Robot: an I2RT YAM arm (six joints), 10 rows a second.
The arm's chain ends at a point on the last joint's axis. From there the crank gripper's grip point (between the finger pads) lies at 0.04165 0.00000 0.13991 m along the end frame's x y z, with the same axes.
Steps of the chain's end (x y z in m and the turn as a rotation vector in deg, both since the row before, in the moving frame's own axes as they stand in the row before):
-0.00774, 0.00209, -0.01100, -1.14, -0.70, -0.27
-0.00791, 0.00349, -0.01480, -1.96, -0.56, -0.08
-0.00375, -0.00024, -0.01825, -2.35, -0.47, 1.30
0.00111, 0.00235, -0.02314, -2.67, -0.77, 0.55
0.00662, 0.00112, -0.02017, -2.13, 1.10, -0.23
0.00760, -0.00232, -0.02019, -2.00, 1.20, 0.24
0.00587, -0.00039, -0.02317, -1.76, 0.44, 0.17
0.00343, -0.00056, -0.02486, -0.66, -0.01, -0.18
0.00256, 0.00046, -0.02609, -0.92, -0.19, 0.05
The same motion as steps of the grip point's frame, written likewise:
-0.00945, 0.00469, -0.01053, -1.14, -0.70, -0.27
-0.00928, 0.00822, -0.01448, -1.96, -0.56, -0.08
-0.00497, 0.00643, -0.01805, -2.35, -0.47, 1.30
-0.00081, 0.00927, -0.02275, -2.67, -0.77, 0.55
0.00931, 0.00613, -0.02109, -2.13, 1.10, -0.23
0.01051, 0.00273, -0.02118, -2.00, 1.20, 0.24
0.00694, 0.00403, -0.02356, -1.76, 0.44, 0.17
0.00341, 0.00092, -0.02486, -0.66, -0.01, -0.18
0.00209, 0.00274, -0.02597, -0.92, -0.19, 0.05

